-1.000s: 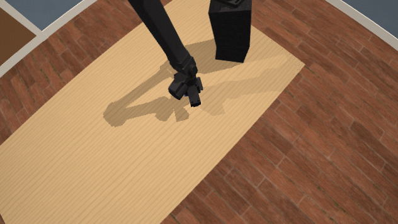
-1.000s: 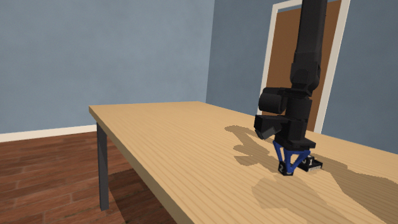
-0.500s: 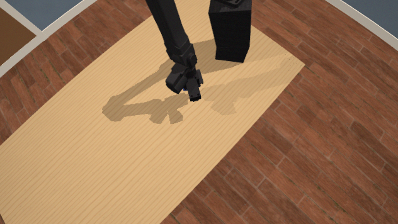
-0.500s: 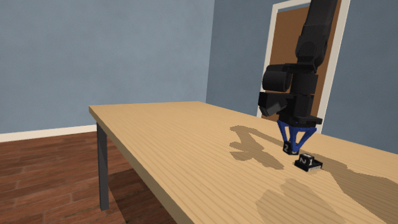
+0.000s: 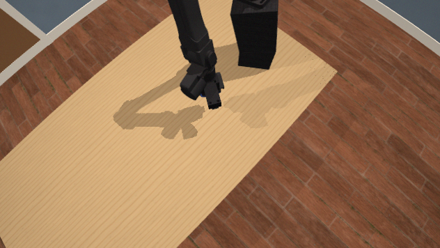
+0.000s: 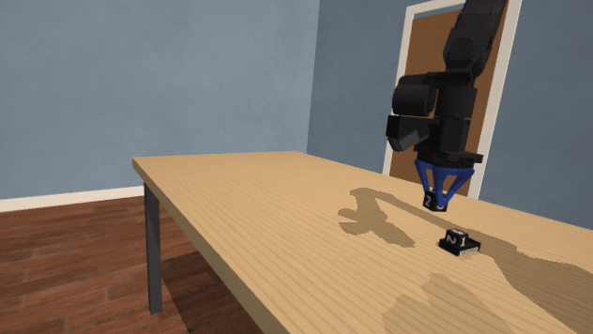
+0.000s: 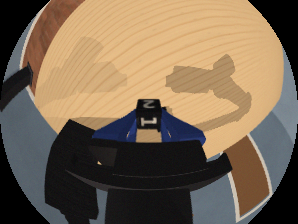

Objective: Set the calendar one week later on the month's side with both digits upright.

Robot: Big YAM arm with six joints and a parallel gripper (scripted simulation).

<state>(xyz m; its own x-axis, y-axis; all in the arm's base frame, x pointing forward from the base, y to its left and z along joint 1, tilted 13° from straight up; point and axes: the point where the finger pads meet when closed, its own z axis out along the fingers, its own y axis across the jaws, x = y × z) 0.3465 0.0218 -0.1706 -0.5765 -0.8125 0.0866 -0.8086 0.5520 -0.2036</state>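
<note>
My gripper is now right at the black date cube. Round my hand: black tray (11 cm below, 10 cm to the right, 3 cm behind); black cube (9 cm to the right, 9 cm below, 2 cm behind).
</note>
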